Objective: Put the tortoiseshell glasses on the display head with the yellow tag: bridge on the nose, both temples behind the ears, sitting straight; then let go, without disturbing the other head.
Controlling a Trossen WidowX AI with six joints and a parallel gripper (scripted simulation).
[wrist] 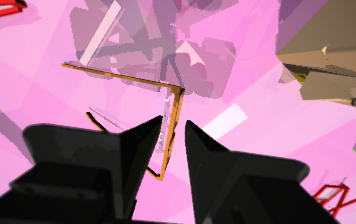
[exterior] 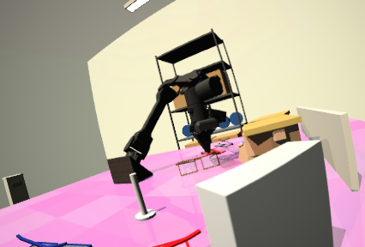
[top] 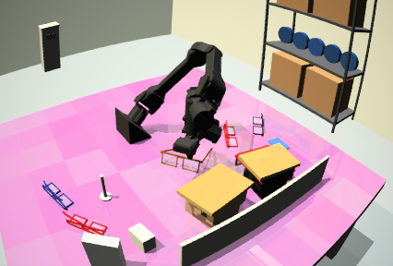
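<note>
Right now the white post is 310 mm to the right of my gripper tip, 30 mm below it and 30 mm behind it. The rest, counted from my gripper tip: curved white panel 320 mm ahead, 20 mm to the left, 10 mm above; then tan head 180 mm ahead, 90 mm to the right, 10 mm above; then dark head 180 mm ahead, 140 mm to the left, 10 mm above.
</note>
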